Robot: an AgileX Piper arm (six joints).
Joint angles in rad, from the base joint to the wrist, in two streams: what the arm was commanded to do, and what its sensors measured. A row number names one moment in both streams.
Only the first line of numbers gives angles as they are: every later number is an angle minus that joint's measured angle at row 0.
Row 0, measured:
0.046 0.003 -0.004 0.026 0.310 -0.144
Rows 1 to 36, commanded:
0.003 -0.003 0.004 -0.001 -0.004 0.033
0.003 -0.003 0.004 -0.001 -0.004 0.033
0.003 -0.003 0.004 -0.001 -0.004 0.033
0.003 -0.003 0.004 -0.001 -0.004 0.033
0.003 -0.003 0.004 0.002 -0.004 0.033
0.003 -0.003 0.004 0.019 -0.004 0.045
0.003 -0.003 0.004 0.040 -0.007 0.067
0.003 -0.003 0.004 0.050 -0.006 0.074
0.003 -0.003 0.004 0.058 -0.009 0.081
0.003 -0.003 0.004 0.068 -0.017 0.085
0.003 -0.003 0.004 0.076 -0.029 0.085
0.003 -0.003 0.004 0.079 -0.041 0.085
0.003 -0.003 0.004 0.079 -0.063 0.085
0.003 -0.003 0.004 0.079 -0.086 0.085
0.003 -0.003 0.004 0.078 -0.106 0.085
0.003 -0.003 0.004 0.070 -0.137 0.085
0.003 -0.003 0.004 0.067 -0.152 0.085
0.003 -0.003 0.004 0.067 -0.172 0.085
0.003 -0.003 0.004 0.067 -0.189 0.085
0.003 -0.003 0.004 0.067 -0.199 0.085
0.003 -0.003 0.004 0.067 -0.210 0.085
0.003 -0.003 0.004 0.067 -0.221 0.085
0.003 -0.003 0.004 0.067 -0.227 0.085
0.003 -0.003 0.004 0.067 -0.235 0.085
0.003 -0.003 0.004 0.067 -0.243 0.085
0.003 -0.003 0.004 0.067 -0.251 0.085
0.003 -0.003 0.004 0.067 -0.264 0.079
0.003 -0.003 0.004 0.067 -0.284 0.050
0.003 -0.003 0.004 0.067 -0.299 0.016
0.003 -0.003 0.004 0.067 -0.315 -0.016
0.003 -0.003 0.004 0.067 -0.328 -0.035
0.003 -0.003 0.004 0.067 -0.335 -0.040
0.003 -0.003 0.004 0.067 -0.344 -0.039
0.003 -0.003 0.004 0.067 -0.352 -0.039
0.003 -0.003 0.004 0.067 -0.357 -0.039
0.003 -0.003 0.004 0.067 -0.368 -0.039
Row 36, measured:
0.000 0.000 0.000 0.070 -0.324 -0.017
